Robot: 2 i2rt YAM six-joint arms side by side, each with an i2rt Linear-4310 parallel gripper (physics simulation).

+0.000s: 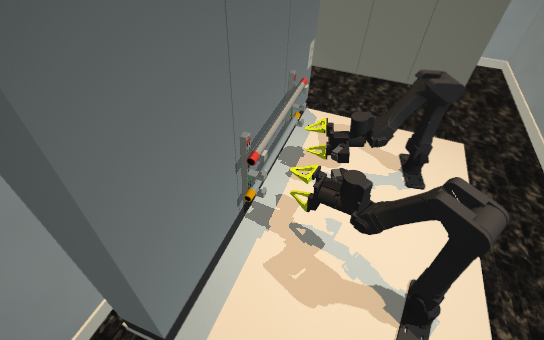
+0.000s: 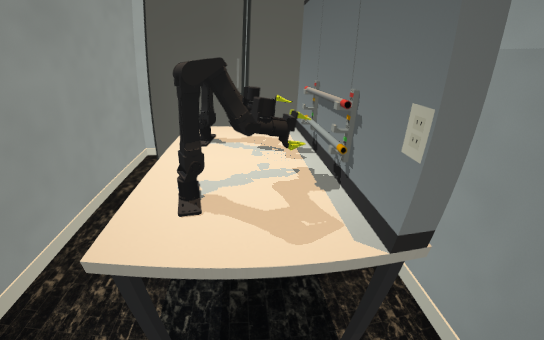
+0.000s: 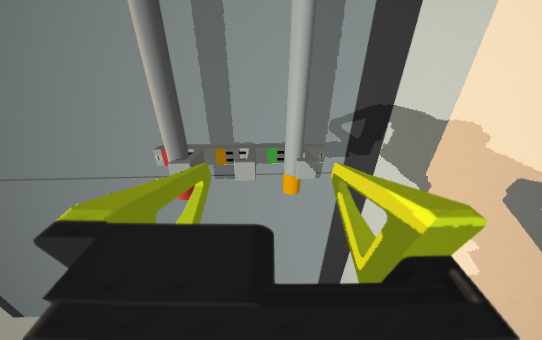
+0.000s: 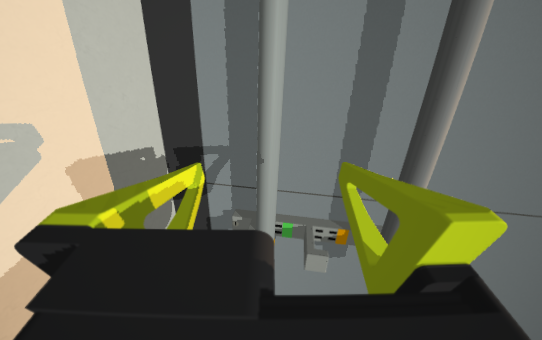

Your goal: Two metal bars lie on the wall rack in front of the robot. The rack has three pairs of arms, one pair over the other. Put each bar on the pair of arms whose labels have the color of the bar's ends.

Note:
In view: the left gripper (image 1: pixel 290 180), the right gripper (image 4: pixel 271 170), a red-ended bar (image 1: pixel 258 150), a wall (image 1: pixel 124 141), an outlet plate (image 2: pixel 421 111) and a dark baseboard (image 2: pixel 385 233).
The left gripper is seen too in image 3 (image 3: pixel 271 169). The wall is seen too in image 3 (image 3: pixel 83 109) and in image 4 (image 4: pixel 353 84).

